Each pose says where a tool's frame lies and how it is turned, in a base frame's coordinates. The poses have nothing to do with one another.
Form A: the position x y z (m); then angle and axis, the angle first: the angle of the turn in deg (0 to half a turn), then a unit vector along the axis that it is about.
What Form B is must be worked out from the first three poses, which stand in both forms.
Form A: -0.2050, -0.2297, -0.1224, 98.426, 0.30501, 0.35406, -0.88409
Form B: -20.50, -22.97, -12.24, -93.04, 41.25, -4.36
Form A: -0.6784, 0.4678, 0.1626, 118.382, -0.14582, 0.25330, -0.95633
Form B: -67.84, 46.78, 16.26, -116.36, 0.98, -29.06
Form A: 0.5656, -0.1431, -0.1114, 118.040, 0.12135, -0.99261, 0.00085
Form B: 56.56, -14.31, -11.14, -158.54, -61.19, 167.31
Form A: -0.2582, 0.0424, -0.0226, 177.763, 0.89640, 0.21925, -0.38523
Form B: -25.82, 4.24, -2.26, 31.90, 44.34, -169.21
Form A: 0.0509, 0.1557, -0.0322, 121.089, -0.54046, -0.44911, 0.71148
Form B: 5.09, 15.57, -3.22, 94.30, 11.45, -75.15
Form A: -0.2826, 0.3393, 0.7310, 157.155, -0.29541, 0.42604, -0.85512
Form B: -28.26, 33.93, 73.10, -142.72, -18.66, -59.31
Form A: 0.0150, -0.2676, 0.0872, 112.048, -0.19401, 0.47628, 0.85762
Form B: 1.50, -26.76, 8.72, 115.85, 42.09, 30.98
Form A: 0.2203, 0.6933, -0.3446, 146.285, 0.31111, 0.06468, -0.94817
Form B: 22.03, 69.33, -34.46, -143.21, 35.19, 4.23
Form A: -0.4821, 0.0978, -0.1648, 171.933, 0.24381, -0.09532, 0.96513
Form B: -48.21, 9.78, -16.48, 174.16, -28.79, -9.78
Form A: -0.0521, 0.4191, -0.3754, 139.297, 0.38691, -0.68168, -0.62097
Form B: -5.21, 41.91, -37.54, -119.67, -1.27, 94.60
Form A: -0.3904, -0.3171, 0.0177, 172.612, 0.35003, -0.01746, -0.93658
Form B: -39.04, -31.71, 1.77, -169.94, 40.59, 5.86
